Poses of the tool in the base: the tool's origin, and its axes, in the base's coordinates. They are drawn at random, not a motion.
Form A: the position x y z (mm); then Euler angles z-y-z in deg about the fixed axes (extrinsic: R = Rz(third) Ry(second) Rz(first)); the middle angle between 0 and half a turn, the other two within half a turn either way.
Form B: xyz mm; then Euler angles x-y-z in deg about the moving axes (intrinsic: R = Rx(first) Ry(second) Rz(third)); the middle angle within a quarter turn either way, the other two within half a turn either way. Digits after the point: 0 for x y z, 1 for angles.
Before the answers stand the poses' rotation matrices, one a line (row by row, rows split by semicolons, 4 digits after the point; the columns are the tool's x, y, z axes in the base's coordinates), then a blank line. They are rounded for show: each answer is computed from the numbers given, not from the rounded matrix.
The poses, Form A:
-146 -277 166 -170.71 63.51 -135.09
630 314 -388 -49.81 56.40 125.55
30 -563 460 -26.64 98.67 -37.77
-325 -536 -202 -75.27 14.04 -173.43
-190 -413 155 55.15 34.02 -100.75
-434 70 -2 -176.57 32.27 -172.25
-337 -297 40 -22.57 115.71 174.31
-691 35 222 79.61 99.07 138.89
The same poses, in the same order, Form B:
0.1978 -0.7477 -0.6339; 0.4251 0.6481 -0.6319; 0.8833 -0.1445 0.4460
0.4139 -0.7708 -0.4843; 0.7347 -0.0313 0.6777; -0.5375 -0.6363 0.5534
-0.3811 0.4940 0.7814; -0.2719 0.7480 -0.6055; -0.8836 -0.4433 -0.1507
-0.3557 -0.9030 -0.2410; 0.9326 -0.3599 -0.0278; -0.0617 -0.2346 0.9701
0.7179 0.6883 -0.1044; -0.6184 0.5617 -0.5497; -0.3197 0.4591 0.8288
0.8282 -0.1847 -0.5290; 0.1731 0.9823 -0.0720; 0.5330 -0.0319 0.8455
0.4367 0.0741 -0.8966; 0.3422 -0.9354 0.0893; -0.8320 -0.3458 -0.4338
-0.6253 -0.2354 -0.7440; -0.7598 -0.0339 0.6493; -0.1781 0.9713 -0.1576

-146 -277 166 54.8 -39.3 75.2
630 314 -388 -50.8 -29.0 61.8
30 -563 460 104.0 51.4 -127.6
-325 -536 -202 1.6 -13.9 111.5
-190 -413 155 33.6 -6.0 -43.8
-434 70 -2 4.9 -31.9 12.6
-337 -297 40 -168.4 -63.7 -9.6
-691 35 222 -103.6 -48.1 159.4

